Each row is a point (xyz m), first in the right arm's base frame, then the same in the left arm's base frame.
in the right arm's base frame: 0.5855 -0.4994 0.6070
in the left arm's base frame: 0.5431 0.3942 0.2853
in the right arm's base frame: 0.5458 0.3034 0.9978
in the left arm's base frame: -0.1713 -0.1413 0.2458
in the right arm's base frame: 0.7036 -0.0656 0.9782
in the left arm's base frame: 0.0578 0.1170 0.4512
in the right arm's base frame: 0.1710 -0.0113 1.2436
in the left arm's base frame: 0.2477 -0.4486 0.4187
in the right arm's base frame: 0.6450 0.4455 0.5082
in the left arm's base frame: -0.2619 0.1615 -0.1664
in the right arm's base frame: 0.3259 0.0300 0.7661
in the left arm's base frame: 0.2103 -0.0758 0.0820
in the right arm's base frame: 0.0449 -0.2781 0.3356
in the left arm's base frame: 0.6856 0.0701 -0.2527
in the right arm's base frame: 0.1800 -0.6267 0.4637
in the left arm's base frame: 0.8853 0.2201 0.0535
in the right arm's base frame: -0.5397 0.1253 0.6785
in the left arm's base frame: 0.5982 -0.7014 -0.3915
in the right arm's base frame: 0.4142 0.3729 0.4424
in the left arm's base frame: -0.0695 0.0535 -0.2856
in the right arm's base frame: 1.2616 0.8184 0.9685
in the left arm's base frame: -0.9719 0.2246 0.3059
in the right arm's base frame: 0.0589 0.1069 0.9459
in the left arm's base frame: 0.2564 -0.4036 0.0824
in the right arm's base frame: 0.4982 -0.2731 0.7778
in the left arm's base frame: 0.3716 0.1522 0.2911
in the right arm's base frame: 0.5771 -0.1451 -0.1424
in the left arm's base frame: 0.3741 0.6906 -0.4701
